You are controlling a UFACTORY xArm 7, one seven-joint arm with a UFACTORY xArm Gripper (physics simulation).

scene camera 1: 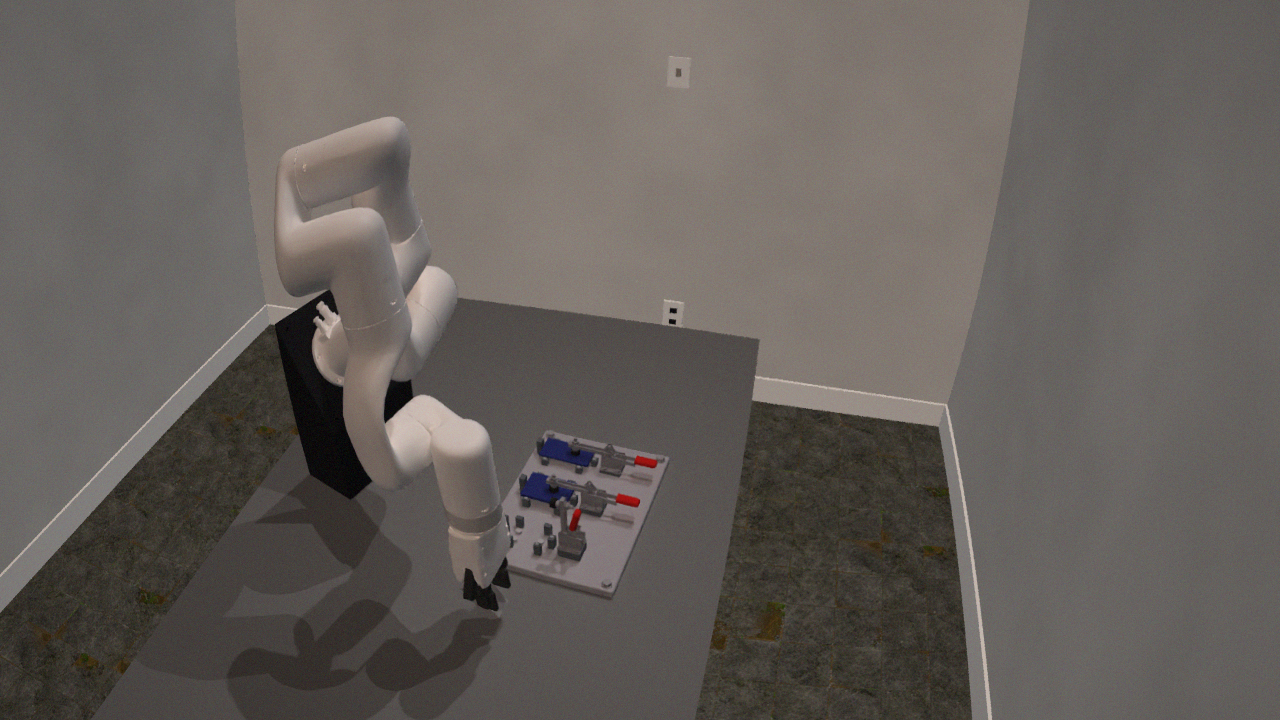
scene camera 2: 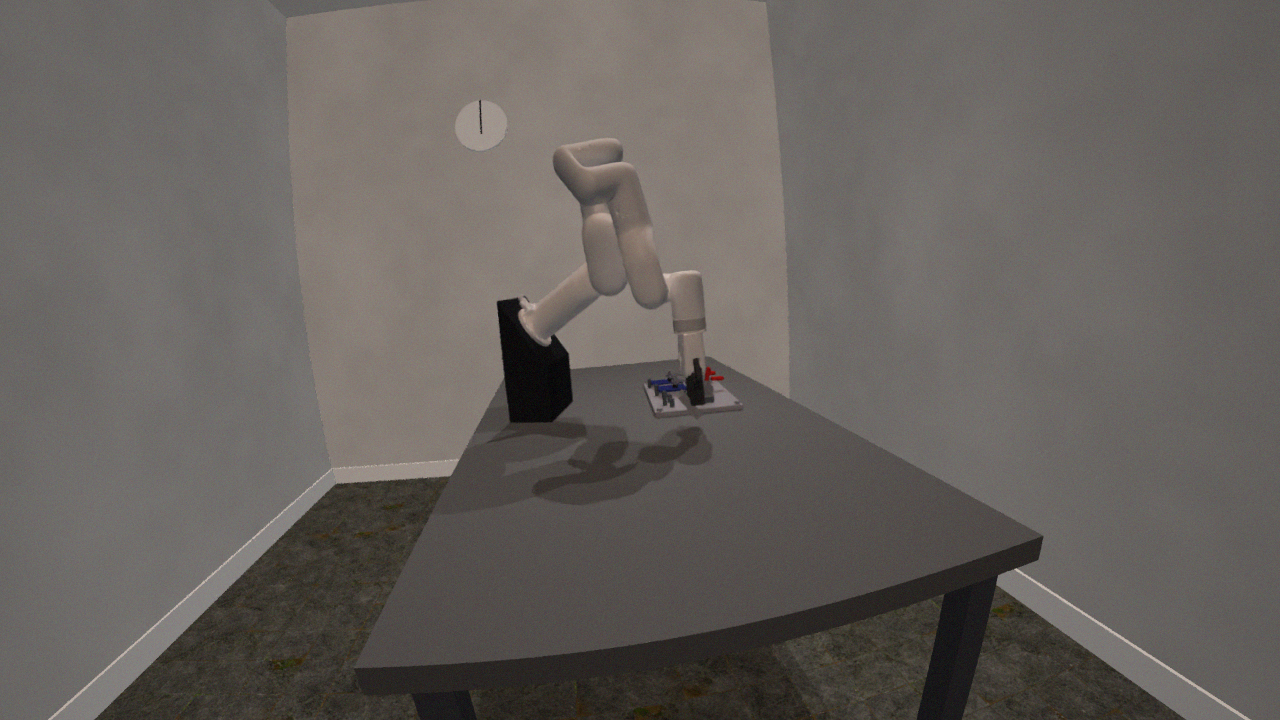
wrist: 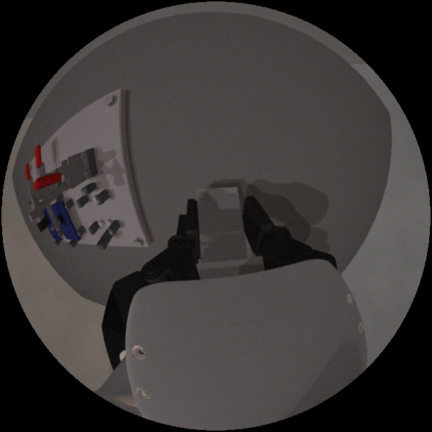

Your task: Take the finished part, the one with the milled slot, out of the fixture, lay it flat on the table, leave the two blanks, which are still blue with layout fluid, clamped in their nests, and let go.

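Where they show: gripper, fingertip midpoint: (scene camera 1: 494,596) (scene camera 2: 696,402); arm's base, origin of the base link: (scene camera 1: 340,351) (scene camera 2: 533,328).
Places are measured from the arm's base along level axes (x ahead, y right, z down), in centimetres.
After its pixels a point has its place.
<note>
My gripper (scene camera 1: 486,592) {y 34.3, x 32.4, z 17.8 cm} (scene camera 2: 695,392) {y 34.3, x 32.4, z 17.8 cm} (wrist: 220,211) is shut on the finished part (wrist: 219,216), a light grey block between the black fingers with a step line across it. The slot is hard to make out. The gripper is over the table beside the fixture's near end; a shadow lies beside the part in the wrist view, and the gap to the table is hard to judge. Two blue blanks, one (scene camera 1: 565,452) {y -4.0, x 39.4, z 20.9 cm} at the far end and one (scene camera 1: 547,488) {y 6.4, x 37.3, z 20.4 cm} (wrist: 69,222) in the middle, sit in nests under clamp arms on the fixture plate (scene camera 1: 590,574) {y 23.7, x 45.6, z 22.5 cm} (scene camera 2: 720,403) {y 23.2, x 44.6, z 22.5 cm} (wrist: 105,125).
The fixture's near nest holds no part; its stubby posts (scene camera 1: 547,529) {y 15.8, x 38.2, z 21.0 cm} (wrist: 102,196) stand bare, and its toggle clamp (scene camera 1: 571,542) {y 20.0, x 42.5, z 19.3 cm} (wrist: 80,167) has its arm raised. Red handles stick out from the other clamps. The black pedestal (scene camera 1: 326,438) {y 10.5, x -1.3, z 11.0 cm} (scene camera 2: 535,385) {y 10.1, x -2.0, z 13.9 cm} stands at the arm's base.
</note>
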